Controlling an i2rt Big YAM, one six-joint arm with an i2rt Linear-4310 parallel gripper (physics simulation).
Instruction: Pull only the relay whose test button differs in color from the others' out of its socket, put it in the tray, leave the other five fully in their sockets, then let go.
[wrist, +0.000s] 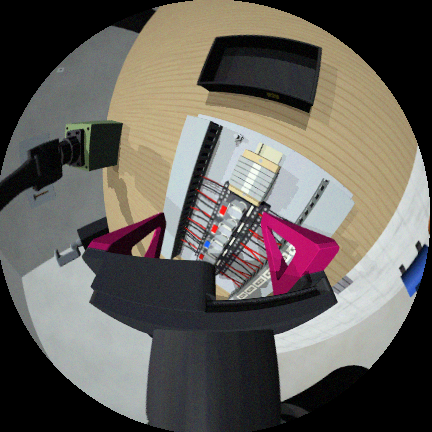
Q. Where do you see my gripper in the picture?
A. At 213, 217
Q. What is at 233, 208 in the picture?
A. A relay.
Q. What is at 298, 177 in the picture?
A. A relay panel.
